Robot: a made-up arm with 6 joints. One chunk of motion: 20 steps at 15 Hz.
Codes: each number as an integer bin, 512 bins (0 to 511) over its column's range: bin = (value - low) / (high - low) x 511, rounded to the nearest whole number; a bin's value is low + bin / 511 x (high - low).
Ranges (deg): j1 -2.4..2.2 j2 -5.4..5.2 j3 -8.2..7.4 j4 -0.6..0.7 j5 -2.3..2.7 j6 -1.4..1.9
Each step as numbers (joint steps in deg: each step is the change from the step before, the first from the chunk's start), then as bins.
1 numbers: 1.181 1.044 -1.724 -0.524 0.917 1.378
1 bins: 398 311 212 30 329 430
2 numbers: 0.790 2.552 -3.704 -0.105 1.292 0.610
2 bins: 354 383 147 195 367 311
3 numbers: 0.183 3.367 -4.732 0.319 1.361 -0.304
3 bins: 287 423 114 361 374 170
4 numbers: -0.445 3.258 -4.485 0.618 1.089 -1.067
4 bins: 217 417 122 479 346 52
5 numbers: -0.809 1.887 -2.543 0.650 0.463 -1.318
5 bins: 177 351 185 491 282 13
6 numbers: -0.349 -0.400 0.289 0.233 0.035 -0.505
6 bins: 228 241 278 327 239 139
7 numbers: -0.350 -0.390 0.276 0.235 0.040 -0.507
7 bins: 228 242 278 328 239 138
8 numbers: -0.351 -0.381 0.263 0.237 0.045 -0.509
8 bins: 228 242 277 329 240 138
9 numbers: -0.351 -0.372 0.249 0.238 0.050 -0.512
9 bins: 228 242 277 329 240 138
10 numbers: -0.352 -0.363 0.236 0.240 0.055 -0.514
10 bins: 228 243 276 330 241 137
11 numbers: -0.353 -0.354 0.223 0.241 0.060 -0.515
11 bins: 227 243 276 331 241 137
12 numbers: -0.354 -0.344 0.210 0.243 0.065 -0.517
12 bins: 227 244 275 331 242 137
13 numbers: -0.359 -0.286 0.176 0.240 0.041 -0.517
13 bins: 227 247 274 330 239 137
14 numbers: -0.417 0.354 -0.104 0.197 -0.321 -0.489
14 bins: 220 277 265 313 202 141
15 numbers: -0.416 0.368 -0.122 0.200 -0.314 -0.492
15 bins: 220 278 265 314 203 141
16 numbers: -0.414 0.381 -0.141 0.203 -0.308 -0.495
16 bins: 221 279 264 316 204 140
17 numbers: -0.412 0.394 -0.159 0.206 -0.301 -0.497
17 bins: 221 279 263 317 204 140
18 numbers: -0.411 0.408 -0.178 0.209 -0.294 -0.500
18 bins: 221 280 263 318 205 139
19 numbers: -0.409 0.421 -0.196 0.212 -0.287 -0.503
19 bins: 221 281 262 319 206 139
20 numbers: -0.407 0.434 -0.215 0.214 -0.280 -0.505
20 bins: 221 281 262 320 206 139
